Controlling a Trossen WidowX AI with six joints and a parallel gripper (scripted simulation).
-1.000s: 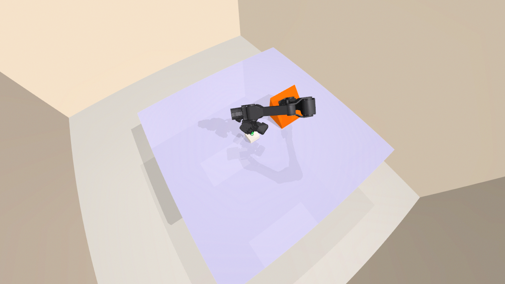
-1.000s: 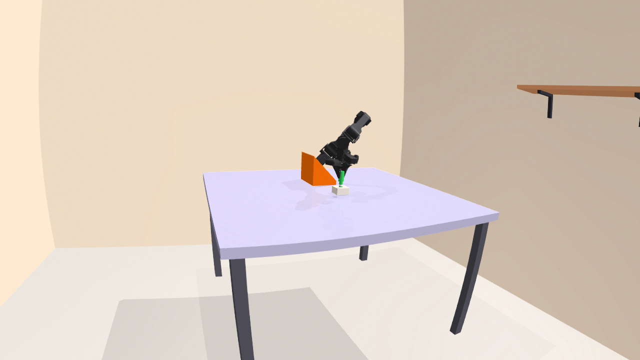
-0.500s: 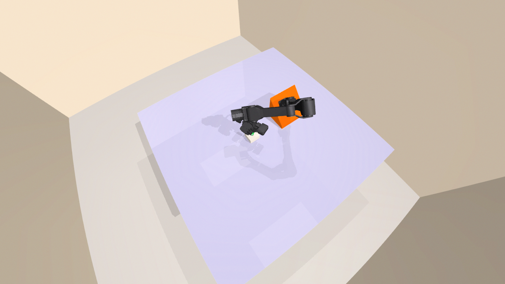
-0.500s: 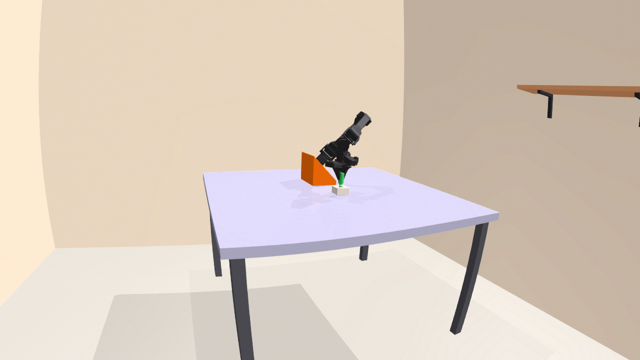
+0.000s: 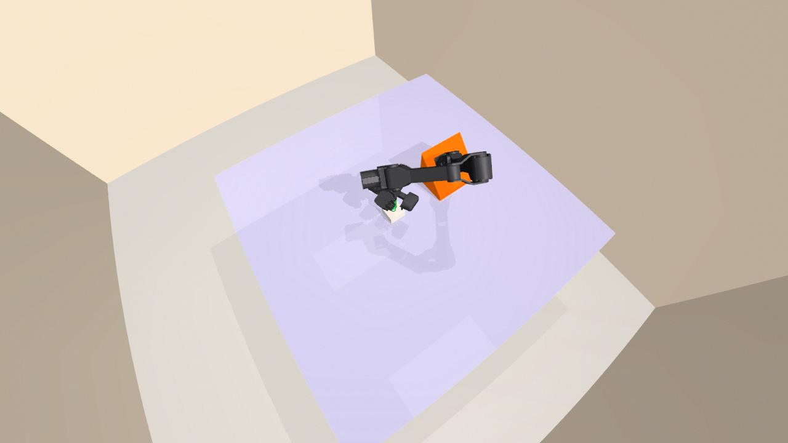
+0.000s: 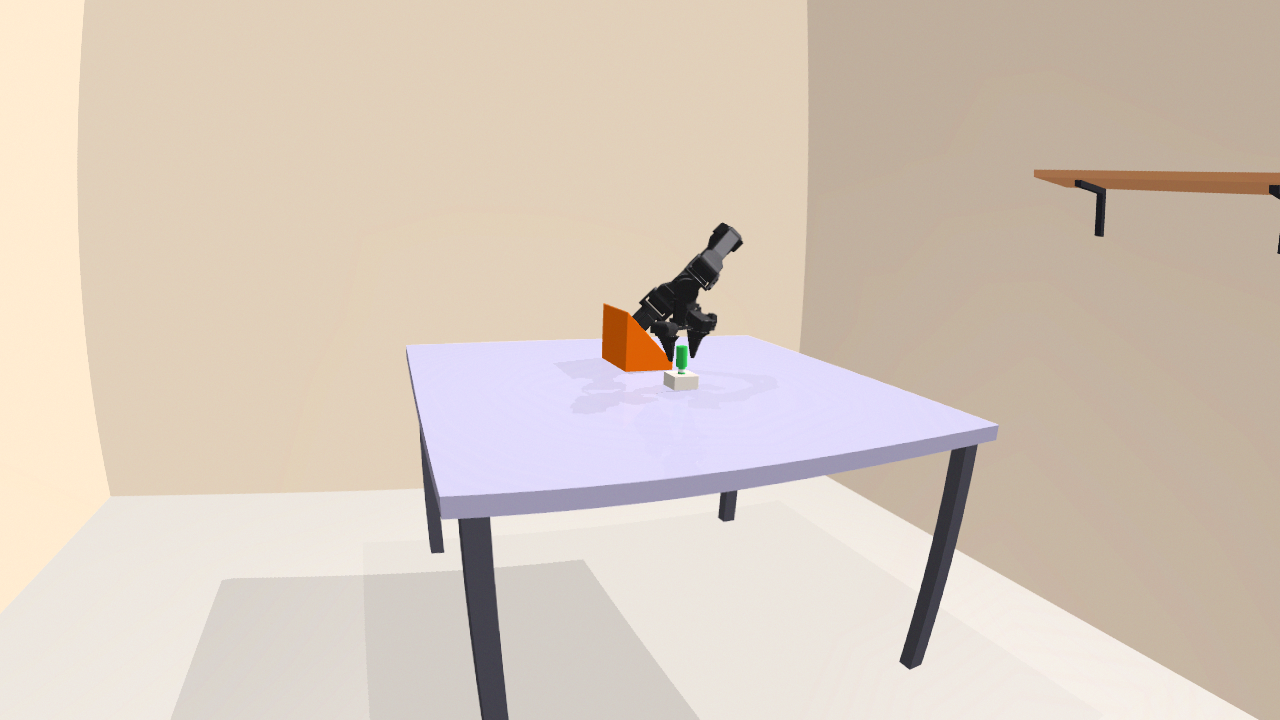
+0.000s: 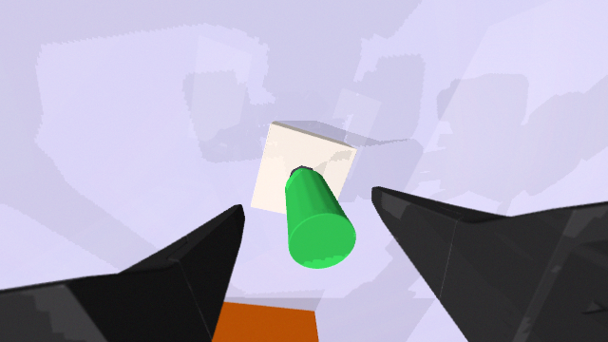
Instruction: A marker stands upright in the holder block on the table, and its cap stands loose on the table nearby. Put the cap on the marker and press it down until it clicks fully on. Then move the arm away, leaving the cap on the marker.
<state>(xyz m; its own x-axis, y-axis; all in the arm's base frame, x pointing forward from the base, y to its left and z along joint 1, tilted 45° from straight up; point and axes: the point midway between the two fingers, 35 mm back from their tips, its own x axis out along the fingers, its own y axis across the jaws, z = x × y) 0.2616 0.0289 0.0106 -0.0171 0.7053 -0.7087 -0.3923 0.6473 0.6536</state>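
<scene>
Right now the green cap is 1 cm above my gripper tip. From my gripper tip the other things lie so: white holder block: 5 cm below; green marker: right at my gripper tip.
</scene>
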